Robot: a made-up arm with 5 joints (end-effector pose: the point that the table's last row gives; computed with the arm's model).
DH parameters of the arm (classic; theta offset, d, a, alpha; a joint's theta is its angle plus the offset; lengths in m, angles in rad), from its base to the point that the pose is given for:
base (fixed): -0.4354 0 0.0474 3.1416
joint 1: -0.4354 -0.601 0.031 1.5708
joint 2: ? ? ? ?
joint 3: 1.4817 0 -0.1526 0
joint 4: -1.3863 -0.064 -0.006 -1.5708
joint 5: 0 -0.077 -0.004 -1.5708
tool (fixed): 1.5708 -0.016 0 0
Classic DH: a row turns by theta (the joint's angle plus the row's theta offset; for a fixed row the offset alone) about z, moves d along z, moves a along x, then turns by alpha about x.
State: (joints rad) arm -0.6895 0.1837 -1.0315 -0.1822 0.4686
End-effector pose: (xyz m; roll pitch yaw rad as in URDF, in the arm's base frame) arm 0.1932 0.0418 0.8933 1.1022 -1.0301 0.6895
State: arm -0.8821 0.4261 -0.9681 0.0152 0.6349
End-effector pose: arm 0.2347 0.1362 0.8302 0.9359 -0.5269 0.8821
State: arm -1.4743 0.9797 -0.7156 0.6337 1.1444
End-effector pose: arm 0.1252 0.2722 0.5842 0.4264 0.8977 1.4743
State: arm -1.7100 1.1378 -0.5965 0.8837 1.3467
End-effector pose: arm 0.0632 0.2434 0.5179 0.2241 1.4249 1.7101
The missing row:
joint 2: 1.4753 0 -0.0944 0
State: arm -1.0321 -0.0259 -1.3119 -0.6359 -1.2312
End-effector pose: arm 0.0843 -0.0725 0.9092 -0.3396 -1.1678 -2.1095
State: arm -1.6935 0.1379 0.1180 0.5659 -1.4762
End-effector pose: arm 0.0776 0.2422 0.6432 3.0470 0.8217 1.6935
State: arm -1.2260 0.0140 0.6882 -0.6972 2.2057
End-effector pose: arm 0.1878 0.1754 0.6099 -0.6349 0.0049 1.2260
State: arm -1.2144 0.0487 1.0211 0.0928 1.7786
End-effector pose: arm 0.1527 0.0930 0.5023 -0.2078 1.1625 1.2144
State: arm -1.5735 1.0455 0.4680 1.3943 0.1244
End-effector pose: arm 0.0904 0.0514 0.4821 -1.6952 0.2339 -1.5681
